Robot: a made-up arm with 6 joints. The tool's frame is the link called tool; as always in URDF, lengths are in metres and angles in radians. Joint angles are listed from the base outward.
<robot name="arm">
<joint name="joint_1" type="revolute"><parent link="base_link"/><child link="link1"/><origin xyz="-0.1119 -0.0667 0.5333" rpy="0 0 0"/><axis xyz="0 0 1"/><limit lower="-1.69" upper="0.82"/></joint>
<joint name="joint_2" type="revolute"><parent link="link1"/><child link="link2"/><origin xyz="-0.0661 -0.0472 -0.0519" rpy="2.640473 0.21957 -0.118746"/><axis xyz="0 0 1"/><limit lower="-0.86" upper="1.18"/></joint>
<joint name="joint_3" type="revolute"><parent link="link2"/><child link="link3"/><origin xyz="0.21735 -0.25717 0.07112" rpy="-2.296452 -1.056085 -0.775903"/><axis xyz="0 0 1"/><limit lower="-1.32" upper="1.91"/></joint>
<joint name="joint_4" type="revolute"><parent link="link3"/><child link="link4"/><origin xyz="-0.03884 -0.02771 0.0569" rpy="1.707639 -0.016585 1.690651"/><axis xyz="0 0 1"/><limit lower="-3.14" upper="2.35"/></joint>
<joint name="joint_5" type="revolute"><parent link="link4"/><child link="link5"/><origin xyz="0.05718 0.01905 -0.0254" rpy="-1.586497 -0.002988 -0.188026"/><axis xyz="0 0 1"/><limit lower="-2.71" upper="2.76"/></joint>
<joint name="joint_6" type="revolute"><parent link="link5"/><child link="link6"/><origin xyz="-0.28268 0.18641 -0.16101" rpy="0.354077 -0.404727 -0.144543"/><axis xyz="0 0 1"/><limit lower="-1.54" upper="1"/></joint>
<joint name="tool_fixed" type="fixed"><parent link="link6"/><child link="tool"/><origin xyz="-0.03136 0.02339 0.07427" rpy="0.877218 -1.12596 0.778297"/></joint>
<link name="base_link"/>
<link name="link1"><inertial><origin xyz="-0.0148 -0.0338 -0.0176"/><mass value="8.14"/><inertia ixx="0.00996" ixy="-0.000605" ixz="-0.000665" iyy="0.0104" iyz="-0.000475" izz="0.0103"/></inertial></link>
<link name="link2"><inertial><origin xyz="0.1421 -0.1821 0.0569"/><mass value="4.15"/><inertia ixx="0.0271" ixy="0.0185" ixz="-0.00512" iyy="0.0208" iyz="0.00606" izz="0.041"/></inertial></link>
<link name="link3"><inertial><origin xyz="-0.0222 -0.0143 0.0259"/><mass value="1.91"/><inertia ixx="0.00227" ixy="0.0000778" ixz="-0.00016" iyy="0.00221" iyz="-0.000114" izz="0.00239"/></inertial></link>
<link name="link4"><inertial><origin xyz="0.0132 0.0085 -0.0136"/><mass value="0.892"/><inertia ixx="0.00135" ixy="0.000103" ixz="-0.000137" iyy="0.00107" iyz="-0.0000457" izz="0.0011"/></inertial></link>
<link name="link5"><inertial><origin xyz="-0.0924 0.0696 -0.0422"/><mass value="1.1"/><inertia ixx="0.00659" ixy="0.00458" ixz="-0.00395" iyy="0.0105" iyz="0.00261" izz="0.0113"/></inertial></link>
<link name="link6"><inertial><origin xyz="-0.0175 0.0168 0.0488"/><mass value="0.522"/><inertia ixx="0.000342" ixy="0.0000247" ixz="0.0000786" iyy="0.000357" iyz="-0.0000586" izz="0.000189"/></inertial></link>
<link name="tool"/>
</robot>
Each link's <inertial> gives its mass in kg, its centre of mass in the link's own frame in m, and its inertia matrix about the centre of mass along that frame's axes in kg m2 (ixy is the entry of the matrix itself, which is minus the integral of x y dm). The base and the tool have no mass. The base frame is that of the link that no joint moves.
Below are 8 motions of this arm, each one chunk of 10 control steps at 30 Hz.
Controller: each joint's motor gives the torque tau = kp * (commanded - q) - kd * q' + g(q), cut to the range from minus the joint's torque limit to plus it. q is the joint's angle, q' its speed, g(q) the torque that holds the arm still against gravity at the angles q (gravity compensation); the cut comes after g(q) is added. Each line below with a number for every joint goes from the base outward.
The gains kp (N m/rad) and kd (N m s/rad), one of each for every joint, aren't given. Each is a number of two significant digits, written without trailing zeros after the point. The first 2 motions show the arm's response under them.
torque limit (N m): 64 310 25 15 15 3.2
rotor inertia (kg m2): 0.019 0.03 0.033 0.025 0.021 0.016
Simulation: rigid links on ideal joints. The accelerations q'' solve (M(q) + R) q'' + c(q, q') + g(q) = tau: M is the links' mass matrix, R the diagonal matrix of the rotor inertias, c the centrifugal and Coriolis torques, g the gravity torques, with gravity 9.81 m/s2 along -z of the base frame. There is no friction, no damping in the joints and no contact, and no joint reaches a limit. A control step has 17 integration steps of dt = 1/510 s. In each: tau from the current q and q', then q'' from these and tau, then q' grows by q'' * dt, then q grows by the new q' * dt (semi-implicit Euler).
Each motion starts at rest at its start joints. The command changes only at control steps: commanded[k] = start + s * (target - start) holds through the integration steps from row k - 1 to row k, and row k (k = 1, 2, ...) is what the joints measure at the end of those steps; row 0 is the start. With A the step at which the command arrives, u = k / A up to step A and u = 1 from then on. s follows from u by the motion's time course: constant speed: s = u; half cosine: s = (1 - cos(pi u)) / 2; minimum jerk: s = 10 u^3 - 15 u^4 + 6 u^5; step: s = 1 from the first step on.
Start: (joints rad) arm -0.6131 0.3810 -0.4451 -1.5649 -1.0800 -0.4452
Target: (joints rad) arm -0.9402 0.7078 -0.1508 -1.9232 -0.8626 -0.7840
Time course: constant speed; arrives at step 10
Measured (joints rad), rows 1 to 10:
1: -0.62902 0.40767 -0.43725 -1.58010 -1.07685 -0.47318
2: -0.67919 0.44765 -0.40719 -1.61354 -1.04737 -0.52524
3: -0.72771 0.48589 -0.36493 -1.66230 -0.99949 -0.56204
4: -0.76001 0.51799 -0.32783 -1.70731 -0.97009 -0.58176
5: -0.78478 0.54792 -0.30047 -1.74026 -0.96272 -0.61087
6: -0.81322 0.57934 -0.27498 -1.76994 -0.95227 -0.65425
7: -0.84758 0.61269 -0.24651 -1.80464 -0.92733 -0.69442
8: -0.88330 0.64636 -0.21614 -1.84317 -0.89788 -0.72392
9: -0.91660 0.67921 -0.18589 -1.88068 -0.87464 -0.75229
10: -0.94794 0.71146 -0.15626 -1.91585 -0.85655 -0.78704
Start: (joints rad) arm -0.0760 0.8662 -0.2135 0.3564 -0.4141 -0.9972
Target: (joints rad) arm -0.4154 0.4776 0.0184 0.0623 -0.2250 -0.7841
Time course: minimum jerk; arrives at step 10
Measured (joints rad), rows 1 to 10:
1: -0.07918 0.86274 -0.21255 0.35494 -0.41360 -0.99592
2: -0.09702 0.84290 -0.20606 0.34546 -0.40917 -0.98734
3: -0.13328 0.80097 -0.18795 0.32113 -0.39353 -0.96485
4: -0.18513 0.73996 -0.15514 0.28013 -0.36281 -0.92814
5: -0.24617 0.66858 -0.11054 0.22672 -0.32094 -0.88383
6: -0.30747 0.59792 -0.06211 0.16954 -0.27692 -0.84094
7: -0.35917 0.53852 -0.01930 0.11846 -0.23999 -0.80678
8: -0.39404 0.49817 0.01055 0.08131 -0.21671 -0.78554
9: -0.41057 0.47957 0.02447 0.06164 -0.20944 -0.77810
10: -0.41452 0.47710 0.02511 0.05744 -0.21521 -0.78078
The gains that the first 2 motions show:
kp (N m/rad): 840 2900 320 140 190 29
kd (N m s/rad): 10 34 7.3 3.5 2.4 0.33
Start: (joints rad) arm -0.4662 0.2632 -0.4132 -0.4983 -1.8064 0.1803
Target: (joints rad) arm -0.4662 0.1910 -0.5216 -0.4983 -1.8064 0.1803
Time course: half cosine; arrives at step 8
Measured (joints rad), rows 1 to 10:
1: -0.46708 0.26082 -0.41591 -0.49822 -1.80502 0.18049
2: -0.46791 0.25332 -0.42504 -0.49761 -1.80234 0.18110
3: -0.46679 0.24115 -0.44113 -0.49701 -1.80165 0.18164
4: -0.46453 0.22646 -0.46210 -0.49729 -1.80411 0.18133
5: -0.46271 0.21196 -0.48428 -0.49790 -1.80756 0.18020
6: -0.46211 0.20002 -0.50370 -0.49810 -1.80976 0.17922
7: -0.46252 0.19234 -0.51721 -0.49796 -1.81043 0.17902
8: -0.46337 0.18989 -0.52299 -0.49790 -1.81045 0.17929
9: -0.46523 0.19063 -0.52318 -0.49796 -1.80894 0.17963
10: -0.46724 0.19142 -0.52190 -0.49753 -1.80585 0.18019

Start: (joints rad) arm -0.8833 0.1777 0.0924 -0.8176 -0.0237 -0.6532
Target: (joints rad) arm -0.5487 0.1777 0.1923 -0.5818 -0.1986 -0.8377
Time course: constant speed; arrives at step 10
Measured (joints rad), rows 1 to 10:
1: -0.85568 0.17962 0.10533 -0.79763 -0.03660 -0.66408
2: -0.81562 0.17670 0.11363 -0.77281 -0.05714 -0.68919
3: -0.77687 0.17476 0.11825 -0.75402 -0.07908 -0.71594
4: -0.74401 0.17516 0.12570 -0.73320 -0.09884 -0.73503
5: -0.71340 0.17624 0.13717 -0.70748 -0.11523 -0.74909
6: -0.68119 0.17661 0.14955 -0.68142 -0.13016 -0.76489
7: -0.64702 0.17629 0.16036 -0.65779 -0.14634 -0.78430
8: -0.61260 0.17594 0.16962 -0.63536 -0.16453 -0.80461
9: -0.57897 0.17592 0.17868 -0.61227 -0.18335 -0.82349
10: -0.54588 0.17607 0.18843 -0.58836 -0.20131 -0.84125

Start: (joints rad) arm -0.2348 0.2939 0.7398 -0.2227 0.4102 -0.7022
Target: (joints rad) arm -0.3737 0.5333 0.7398 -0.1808 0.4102 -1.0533
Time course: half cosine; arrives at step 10
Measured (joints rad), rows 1 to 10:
1: -0.23578 0.29893 0.74016 -0.22322 0.41282 -0.70869
2: -0.24341 0.31543 0.74176 -0.22440 0.41815 -0.73320
3: -0.26138 0.34338 0.74353 -0.22331 0.42024 -0.77700
4: -0.28559 0.37893 0.74301 -0.21752 0.41613 -0.83103
5: -0.31092 0.41752 0.74044 -0.20876 0.40946 -0.88759
6: -0.33448 0.45525 0.73814 -0.19971 0.40519 -0.94270
7: -0.35470 0.48871 0.73745 -0.19174 0.40437 -0.99208
8: -0.37028 0.51488 0.73777 -0.18517 0.40475 -1.03039
9: -0.37984 0.53129 0.73793 -0.18019 0.40433 -1.05339
10: -0.38222 0.53630 0.73759 -0.17713 0.40314 -1.05912

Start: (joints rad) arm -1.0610 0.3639 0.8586 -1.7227 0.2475 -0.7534
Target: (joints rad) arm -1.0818 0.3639 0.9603 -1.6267 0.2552 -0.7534
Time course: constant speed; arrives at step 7
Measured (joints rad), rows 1 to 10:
1: -1.06246 0.36345 0.86915 -1.71716 0.24922 -0.75372
2: -1.06594 0.36345 0.88387 -1.70246 0.25196 -0.75372
3: -1.07026 0.36381 0.89918 -1.68532 0.25215 -0.75312
4: -1.07424 0.36415 0.91404 -1.66977 0.25100 -0.75299
5: -1.07738 0.36423 0.92854 -1.65590 0.25133 -0.75350
6: -1.07980 0.36405 0.94295 -1.64273 0.25342 -0.75375
7: -1.08211 0.36382 0.95740 -1.62961 0.25581 -0.75345
8: -1.08318 0.36410 0.96133 -1.62177 0.25589 -0.75274
9: -1.08285 0.36417 0.96103 -1.62291 0.25389 -0.75281
10: -1.08206 0.36402 0.96029 -1.62614 0.25393 -0.75369

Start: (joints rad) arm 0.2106 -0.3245 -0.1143 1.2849 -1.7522 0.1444
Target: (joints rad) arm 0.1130 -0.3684 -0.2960 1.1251 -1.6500 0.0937
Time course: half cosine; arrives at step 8
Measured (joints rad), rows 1 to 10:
1: 0.20652 -0.32596 -0.11936 1.28173 -1.74817 0.14273
2: 0.19488 -0.33013 -0.13524 1.27007 -1.73637 0.13689
3: 0.17815 -0.33672 -0.16150 1.24825 -1.71882 0.12732
4: 0.15984 -0.34513 -0.19507 1.21836 -1.69892 0.11673
5: 0.14271 -0.35406 -0.23112 1.18469 -1.67980 0.10718
6: 0.12875 -0.36191 -0.26371 1.15324 -1.66411 0.09958
7: 0.11945 -0.36727 -0.28725 1.13011 -1.65407 0.09457
8: 0.11603 -0.36925 -0.29784 1.11947 -1.65115 0.09297
9: 0.11522 -0.36913 -0.29896 1.11916 -1.65133 0.09375
10: 0.11351 -0.36857 -0.29728 1.12264 -1.65040 0.09429

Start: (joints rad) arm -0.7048 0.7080 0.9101 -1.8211 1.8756 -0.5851
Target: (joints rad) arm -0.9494 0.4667 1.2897 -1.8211 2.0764 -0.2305
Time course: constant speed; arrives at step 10
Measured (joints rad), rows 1 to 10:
1: -0.73393 0.68451 0.94060 -1.82319 1.88510 -0.56110
2: -0.75926 0.66001 0.97785 -1.82283 1.91679 -0.51144
3: -0.77998 0.63424 1.01501 -1.82049 1.94583 -0.46389
4: -0.80082 0.60900 1.05409 -1.81973 1.96614 -0.43111
5: -0.82520 0.58511 1.09334 -1.82041 1.98248 -0.40308
6: -0.85203 0.56198 1.13113 -1.82122 1.99983 -0.36922
7: -0.87819 0.53853 1.16815 -1.82158 2.01937 -0.33079
8: -0.90220 0.51429 1.20570 -1.82150 2.04019 -0.29356
9: -0.92509 0.48965 1.24401 -1.82114 2.06129 -0.25884
10: -0.94857 0.46523 1.28239 -1.82075 2.08195 -0.22430

